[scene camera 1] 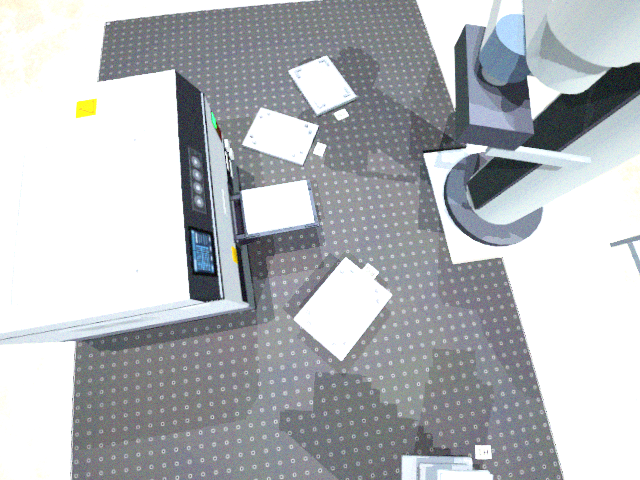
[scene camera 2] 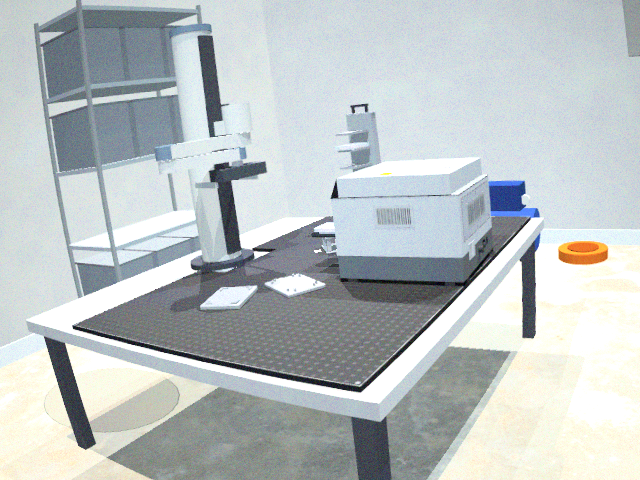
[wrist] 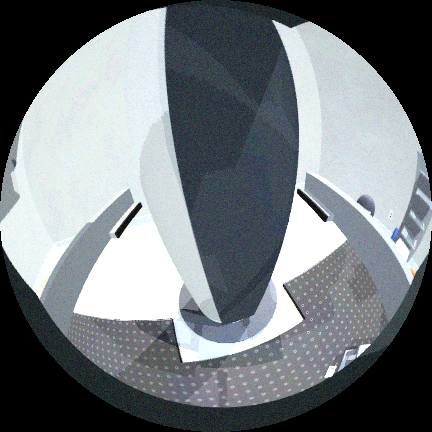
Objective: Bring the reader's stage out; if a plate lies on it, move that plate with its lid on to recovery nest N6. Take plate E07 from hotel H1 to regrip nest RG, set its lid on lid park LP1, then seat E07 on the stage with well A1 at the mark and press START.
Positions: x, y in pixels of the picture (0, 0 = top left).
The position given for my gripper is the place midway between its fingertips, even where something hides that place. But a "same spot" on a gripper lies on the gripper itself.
Scene:
My gripper shows in scene camera 1, in scene camera 2 (215, 180) and in the wrist view. One and the same spot on my gripper: (wrist: 387, 267) is (scene camera 1: 525, 147).

